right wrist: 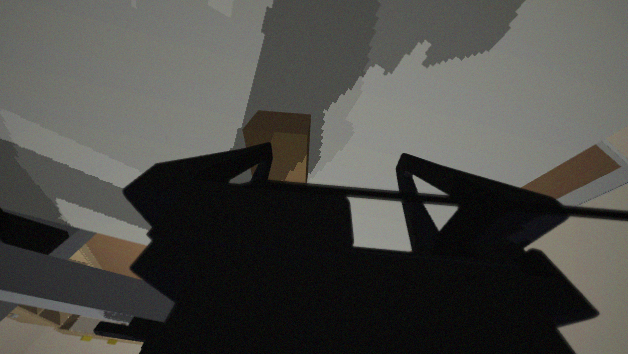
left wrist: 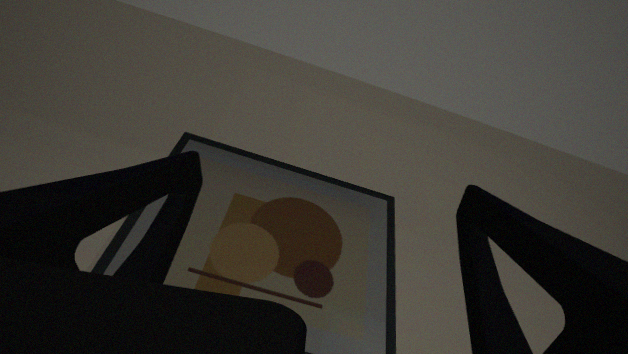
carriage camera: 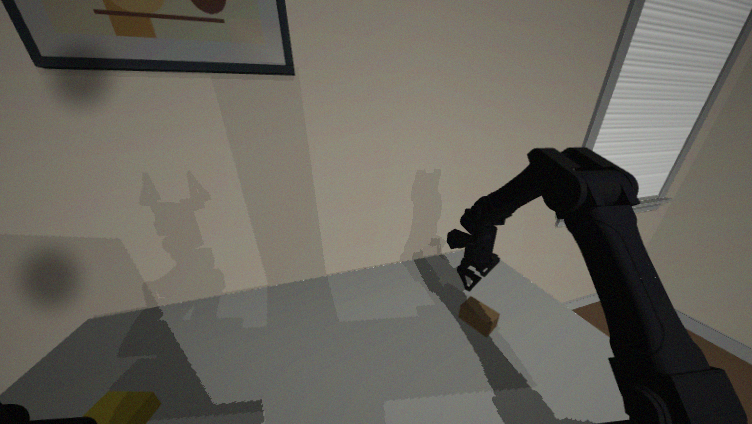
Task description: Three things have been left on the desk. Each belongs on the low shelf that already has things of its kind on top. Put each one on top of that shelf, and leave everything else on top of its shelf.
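Frame: origin at the left arm's base, x ahead, y left, z up, level; metres.
Where they show: left gripper, fingertip midpoint: (left wrist: 328, 182); right gripper, fingertip midpoint: (right wrist: 334, 155) (carriage camera: 475, 282).
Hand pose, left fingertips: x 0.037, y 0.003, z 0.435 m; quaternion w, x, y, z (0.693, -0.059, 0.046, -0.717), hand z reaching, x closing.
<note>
Things, the pixels of their top centre, and the offset from my left fingertips. "spot": a spot on its surface instead. Level surfaces: height alone.
- brown wedge-like block at its top centre: (right wrist: 278, 170) (carriage camera: 479, 309) dx +0.311, dy -0.676, dz -0.540 m
- grey desk at its surface level: dz -0.590 m
- yellow block at its top centre: (carriage camera: 114, 409) dx +0.136, dy +0.178, dz -0.545 m
- blinded window at a spot on its surface: (carriage camera: 652, 94) spot: dx +0.896, dy -1.737, dz +0.093 m
A brown wedge-like block (carriage camera: 478, 317) (right wrist: 285, 124) lies on the grey desk (carriage camera: 363, 358) (right wrist: 150, 65), right of centre in the carriage view. A yellow block (carriage camera: 125, 405) lies at the desk's near left, cut off by the view's lower edge. My right gripper (carriage camera: 480, 274) (right wrist: 334, 155) is open and empty above and slightly behind the brown block; in its wrist view the left finger overlaps the block's lower part. My left gripper (left wrist: 328, 182) is open and empty, facing the wall high up. A third desk object cannot be made out.
A framed picture (carriage camera: 173, 67) (left wrist: 391, 280) hangs on the wall. A blinded window (carriage camera: 652, 94) is at the right. A light wooden unit with compartments (right wrist: 62, 329) shows at the right wrist view's lower left, with small yellow bits beside it. Black arm parts fill the lower right wrist view.
</note>
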